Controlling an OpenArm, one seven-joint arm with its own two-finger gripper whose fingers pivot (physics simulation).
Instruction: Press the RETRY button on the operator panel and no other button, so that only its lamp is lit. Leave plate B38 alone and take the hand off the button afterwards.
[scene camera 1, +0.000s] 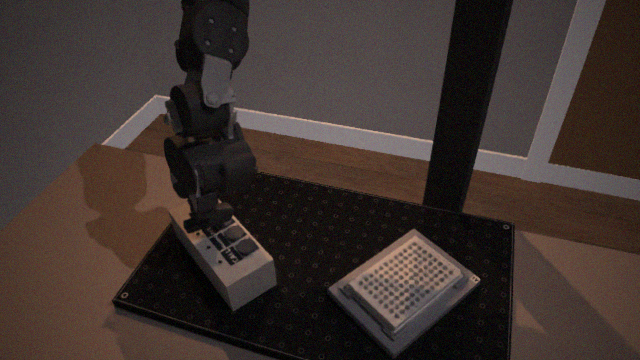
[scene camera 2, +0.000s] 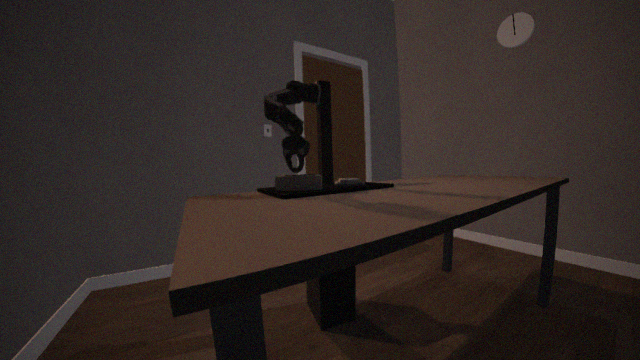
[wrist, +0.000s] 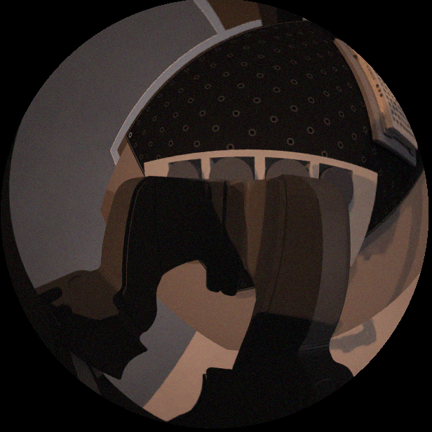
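The pale operator panel (scene camera 1: 252, 284) (scene camera 2: 298, 183) (wrist: 364, 212) stands on the dark board, with a row of round grey buttons. My gripper (scene camera 1: 211, 221) (scene camera 2: 295, 171) (wrist: 230, 238) is shut and empty, pointing down over the panel's far half. In the wrist view its tips stand in front of the button row and hide the buttons' lower parts; the second button from the left (wrist: 232, 168) is near the tips' midline. In scene camera 2 the tips are very close above the panel; contact is unclear. The RETRY label cannot be read. No lamp looks lit. Plate B38 (scene camera 1: 407, 280) (wrist: 395, 102) sits apart.
The plate rests on a grey holder (scene camera 1: 395, 345). The perforated black board (scene camera 1: 300, 225) (wrist: 260, 107) lies under panel and holder, on the brown table (scene camera 1: 45, 260) (scene camera 2: 280, 230). A thick black post (scene camera 1: 465, 110) (scene camera 2: 325, 135) rises at the board's back edge.
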